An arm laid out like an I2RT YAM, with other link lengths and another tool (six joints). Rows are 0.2 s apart.
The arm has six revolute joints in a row. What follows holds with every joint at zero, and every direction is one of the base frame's.
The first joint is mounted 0.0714 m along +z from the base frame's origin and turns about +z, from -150 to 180 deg.
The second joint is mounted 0.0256 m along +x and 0.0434 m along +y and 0.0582 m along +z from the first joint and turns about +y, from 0 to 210 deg.
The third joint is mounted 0.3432 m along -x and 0.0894 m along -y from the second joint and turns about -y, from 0 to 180 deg.
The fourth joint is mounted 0.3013 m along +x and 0.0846 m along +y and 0.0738 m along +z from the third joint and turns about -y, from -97 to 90 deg.
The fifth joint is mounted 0.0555 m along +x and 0.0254 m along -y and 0.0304 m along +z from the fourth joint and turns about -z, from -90 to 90 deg.
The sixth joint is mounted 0.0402 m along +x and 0.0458 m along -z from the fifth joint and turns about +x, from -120 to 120 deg.
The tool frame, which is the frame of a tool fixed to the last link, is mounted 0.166 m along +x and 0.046 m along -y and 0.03 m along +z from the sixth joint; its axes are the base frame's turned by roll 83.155, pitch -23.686 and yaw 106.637 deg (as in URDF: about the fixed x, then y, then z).
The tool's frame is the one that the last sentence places.
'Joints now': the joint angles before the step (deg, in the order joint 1, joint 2, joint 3, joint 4, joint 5, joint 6). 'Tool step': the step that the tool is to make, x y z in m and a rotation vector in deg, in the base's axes. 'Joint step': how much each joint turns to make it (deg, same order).
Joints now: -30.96 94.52 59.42 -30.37 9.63 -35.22
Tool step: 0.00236 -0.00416 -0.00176 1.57 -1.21 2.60
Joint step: -2.25 0.11 -0.02 0.81 -3.83 -3.60
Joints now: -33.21 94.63 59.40 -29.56 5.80 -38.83
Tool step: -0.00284 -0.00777 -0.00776 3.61 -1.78 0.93
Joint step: -3.50 0.79 0.00 0.30 -5.48 -2.33
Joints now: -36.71 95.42 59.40 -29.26 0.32 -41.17
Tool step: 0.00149 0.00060 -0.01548 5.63 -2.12 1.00
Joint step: -2.84 1.90 0.00 0.03 -6.80 -1.20
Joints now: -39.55 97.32 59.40 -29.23 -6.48 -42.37
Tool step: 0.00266 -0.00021 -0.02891 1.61 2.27 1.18
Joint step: -0.07 3.87 0.00 0.95 -0.26 -1.24
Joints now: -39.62 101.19 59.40 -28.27 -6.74 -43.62
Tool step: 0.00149 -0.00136 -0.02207 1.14 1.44 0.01
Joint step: 0.00 3.01 0.00 1.18 0.03 -0.02
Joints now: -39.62 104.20 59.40 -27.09 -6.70 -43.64
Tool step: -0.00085 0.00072 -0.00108 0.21 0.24 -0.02
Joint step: 0.00 0.07 0.00 -0.24 0.00 0.03
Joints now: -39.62 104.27 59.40 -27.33 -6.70 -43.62
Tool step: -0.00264 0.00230 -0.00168 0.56 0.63 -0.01
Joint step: 0.00 0.00 0.00 -0.84 -0.02 0.02
